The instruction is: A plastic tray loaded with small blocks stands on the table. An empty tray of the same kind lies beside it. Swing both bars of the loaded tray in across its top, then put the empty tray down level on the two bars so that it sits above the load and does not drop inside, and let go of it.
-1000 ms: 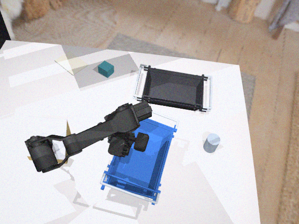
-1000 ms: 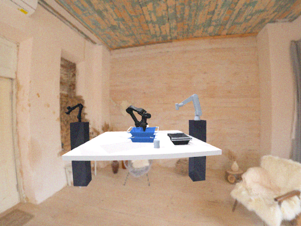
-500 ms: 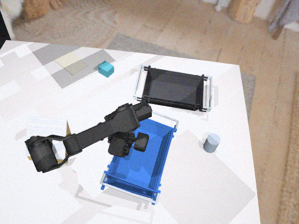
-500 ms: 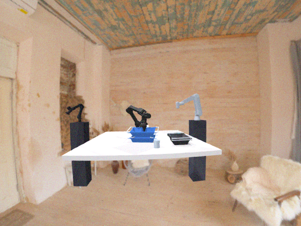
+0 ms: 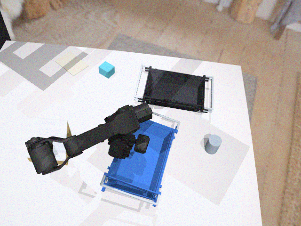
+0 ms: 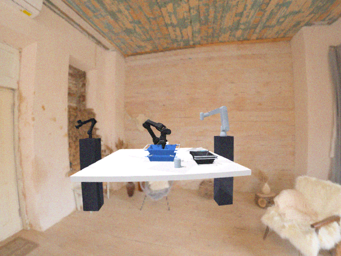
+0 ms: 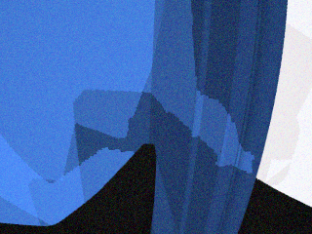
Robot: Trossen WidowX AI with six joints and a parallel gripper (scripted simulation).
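My gripper tip is now 8 cm short of the blue tray, 1 cm to the left of it and 2 cm below it. From my gripper tip the other things lie so: grey cylinder (36 cm ahead, 10 cm to the left, 6 cm below); then teal cube (15 cm behind, 47 cm to the left, 7 cm below); then cream sheet (33 cm behind, 50 cm to the left, 9 cm below).
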